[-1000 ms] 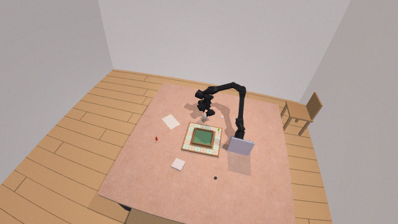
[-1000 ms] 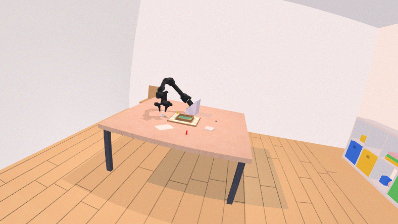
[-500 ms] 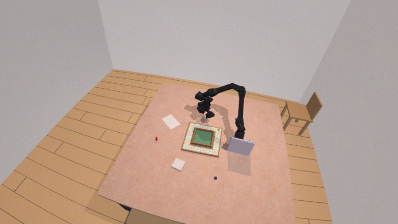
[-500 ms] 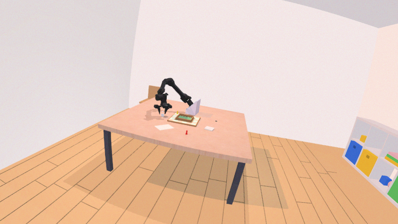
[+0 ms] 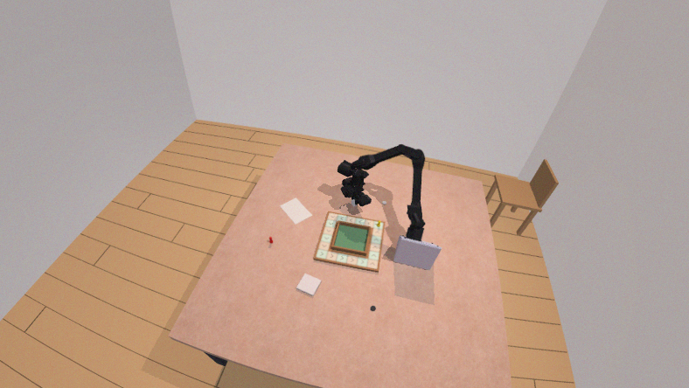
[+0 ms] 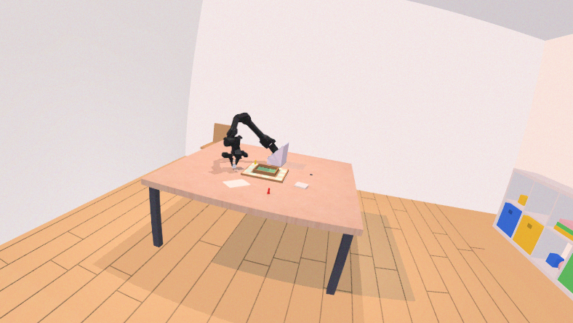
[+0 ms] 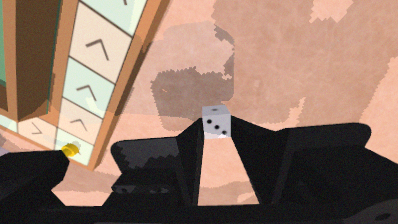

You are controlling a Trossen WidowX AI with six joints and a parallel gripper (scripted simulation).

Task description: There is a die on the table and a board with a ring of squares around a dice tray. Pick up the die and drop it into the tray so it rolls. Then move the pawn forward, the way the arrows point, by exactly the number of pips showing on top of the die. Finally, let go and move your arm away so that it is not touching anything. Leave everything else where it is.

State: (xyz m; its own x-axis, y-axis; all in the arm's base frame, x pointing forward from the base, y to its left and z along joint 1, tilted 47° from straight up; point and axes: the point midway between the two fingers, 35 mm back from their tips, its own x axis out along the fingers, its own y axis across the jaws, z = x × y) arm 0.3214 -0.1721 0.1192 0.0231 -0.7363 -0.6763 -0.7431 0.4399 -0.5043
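My gripper tip is 15 cm past the yellow pawn, 11 cm to the right of it and 2 cm below it. Also, from my gripper tip: small white bit: 14 cm behind, 7 cm to the right, 1 cm below; then green dice tray: 5 cm behind, 23 cm to the left; then white die: right at my gripper tip.
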